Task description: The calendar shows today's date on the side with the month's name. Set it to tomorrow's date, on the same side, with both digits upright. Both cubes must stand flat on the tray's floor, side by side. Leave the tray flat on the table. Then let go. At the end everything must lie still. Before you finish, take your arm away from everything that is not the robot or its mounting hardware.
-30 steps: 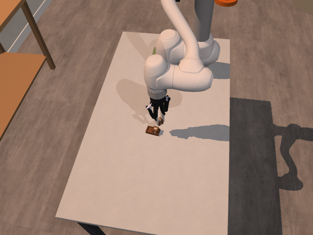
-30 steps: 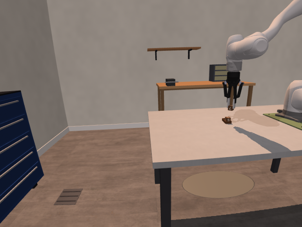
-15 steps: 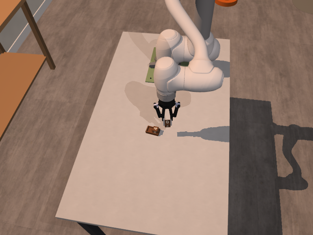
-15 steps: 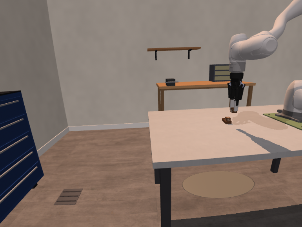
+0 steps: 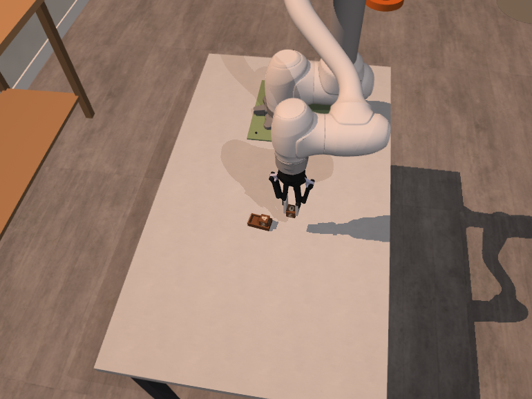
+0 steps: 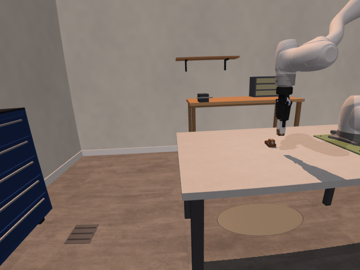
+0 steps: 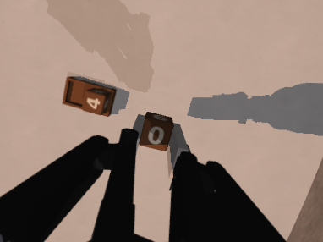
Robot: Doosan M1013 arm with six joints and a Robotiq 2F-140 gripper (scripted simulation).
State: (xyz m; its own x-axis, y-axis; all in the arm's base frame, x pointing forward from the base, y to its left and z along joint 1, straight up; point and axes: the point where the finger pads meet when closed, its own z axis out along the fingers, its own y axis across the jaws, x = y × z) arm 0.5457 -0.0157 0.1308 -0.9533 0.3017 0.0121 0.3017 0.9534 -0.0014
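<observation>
The tray is 30 mm behind my hand, 100 mm to the right of it and 130 mm below it. From my hand the other things lie so: brown digit cube 30 mm below.
</observation>
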